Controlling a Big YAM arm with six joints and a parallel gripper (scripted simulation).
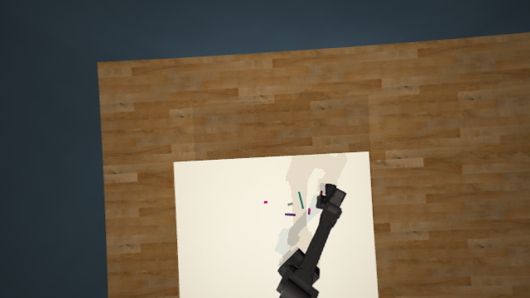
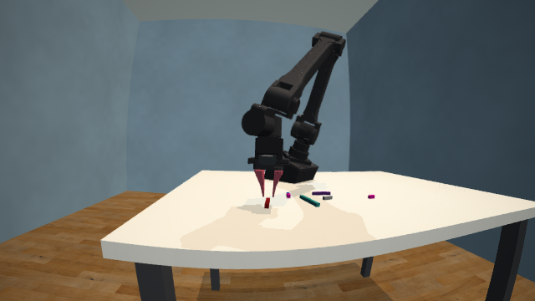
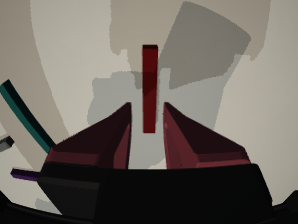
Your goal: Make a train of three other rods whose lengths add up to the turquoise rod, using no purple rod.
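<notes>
My gripper is now 2 cm above the red rod. The rest, counted from my hand: blue rod (8 cm behind, 9 cm to the left, 2 cm below); then turquoise rod (1 cm ahead, 11 cm to the left, 2 cm below); then grey rod (18 cm to the left, 2 cm below).
</notes>
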